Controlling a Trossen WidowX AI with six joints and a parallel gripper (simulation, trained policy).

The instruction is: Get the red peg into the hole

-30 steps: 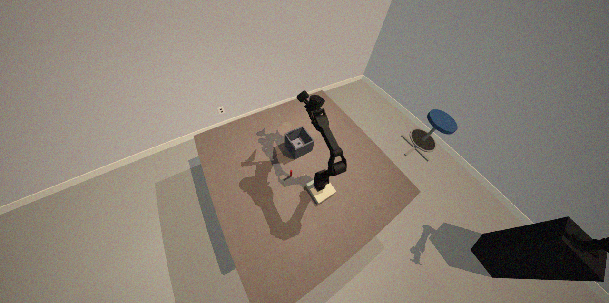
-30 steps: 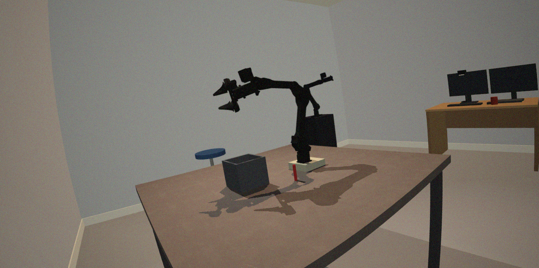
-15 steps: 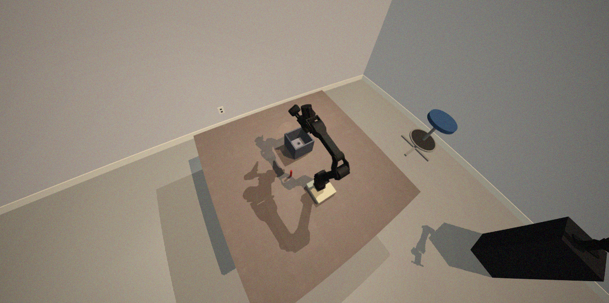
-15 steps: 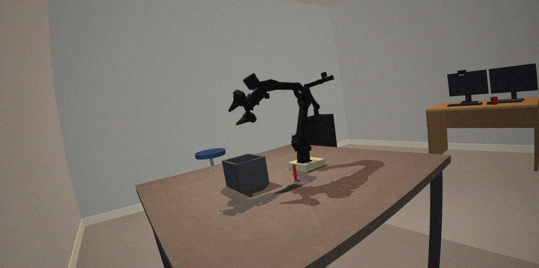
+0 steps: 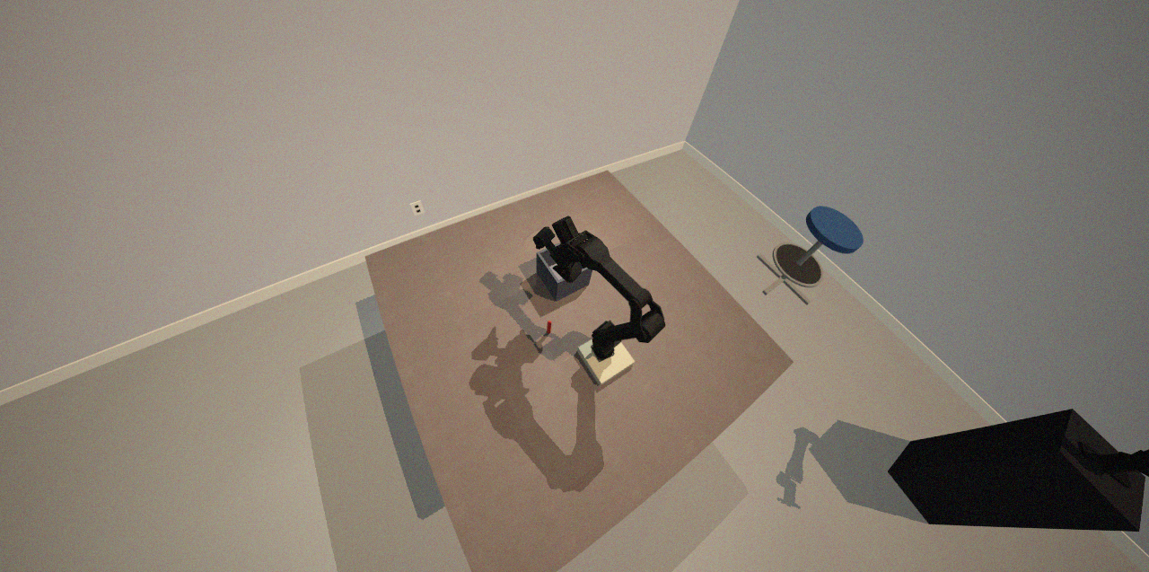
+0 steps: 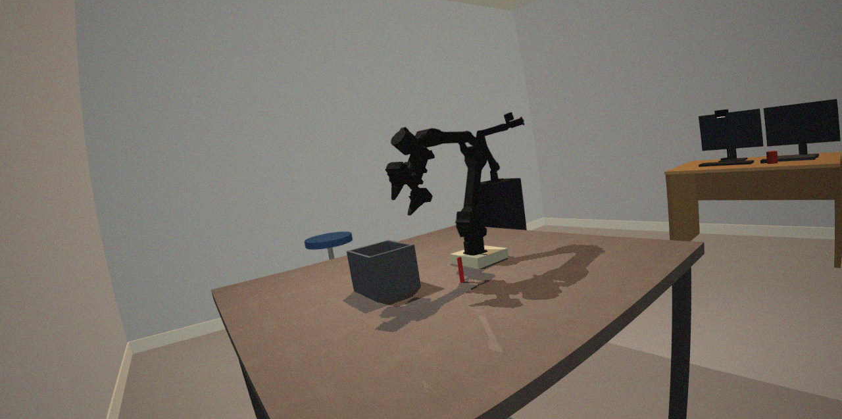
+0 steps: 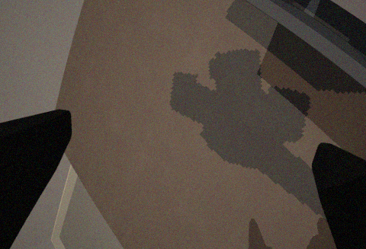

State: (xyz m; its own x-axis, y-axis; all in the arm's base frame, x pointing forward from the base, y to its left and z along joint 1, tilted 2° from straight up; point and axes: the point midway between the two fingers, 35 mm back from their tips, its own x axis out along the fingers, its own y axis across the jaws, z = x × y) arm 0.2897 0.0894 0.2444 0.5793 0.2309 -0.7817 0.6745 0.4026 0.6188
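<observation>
Now: gripper tip 150 mm past the red peg, 40 mm to the right of it and 220 mm above it. From my gripper tip the other things lie so: plate (50 mm ahead, 110 mm to the right, 220 mm below).
</observation>
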